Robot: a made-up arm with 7 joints.
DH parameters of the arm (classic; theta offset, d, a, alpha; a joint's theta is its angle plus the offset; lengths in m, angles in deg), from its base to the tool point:
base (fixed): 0 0 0 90
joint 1: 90 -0.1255 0 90
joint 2: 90 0 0 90
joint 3: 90 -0.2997 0 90
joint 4: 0 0 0 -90
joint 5: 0 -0.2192 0 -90
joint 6: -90 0 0 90
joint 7: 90 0 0 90
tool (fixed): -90 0 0 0
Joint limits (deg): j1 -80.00..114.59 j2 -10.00..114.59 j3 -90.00..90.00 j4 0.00..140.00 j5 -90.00..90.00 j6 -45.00..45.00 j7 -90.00..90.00
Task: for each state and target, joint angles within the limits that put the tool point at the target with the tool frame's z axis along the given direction. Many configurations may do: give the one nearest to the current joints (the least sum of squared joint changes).
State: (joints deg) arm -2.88 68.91 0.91 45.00 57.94 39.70 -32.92
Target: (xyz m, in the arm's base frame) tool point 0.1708 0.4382 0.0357 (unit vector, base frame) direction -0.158 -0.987 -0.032
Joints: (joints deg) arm 8.65 66.80 37.16 94.21 58.42 45.00 -64.87
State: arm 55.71 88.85 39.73 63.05 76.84 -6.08 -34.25
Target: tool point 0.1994 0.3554 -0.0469 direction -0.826 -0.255 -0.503
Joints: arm 7.02 54.15 21.88 109.13 77.35 -2.49 -18.49
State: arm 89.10 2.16 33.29 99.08 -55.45 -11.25 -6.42
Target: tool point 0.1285 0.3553 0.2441 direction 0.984 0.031 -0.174
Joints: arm 112.29 23.12 35.92 93.91 -52.75 -37.31 -33.52
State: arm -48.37 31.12 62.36 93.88 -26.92 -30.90 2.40
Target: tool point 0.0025 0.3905 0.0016 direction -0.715 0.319 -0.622
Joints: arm -41.59 45.46 89.75 120.98 -22.82 -32.53 -5.46
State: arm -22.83 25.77 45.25 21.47 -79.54 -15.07 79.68
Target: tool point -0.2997 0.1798 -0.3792 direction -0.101 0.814 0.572
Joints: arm -44.12 -9.90 70.27 41.31 -46.05 -15.07 90.00
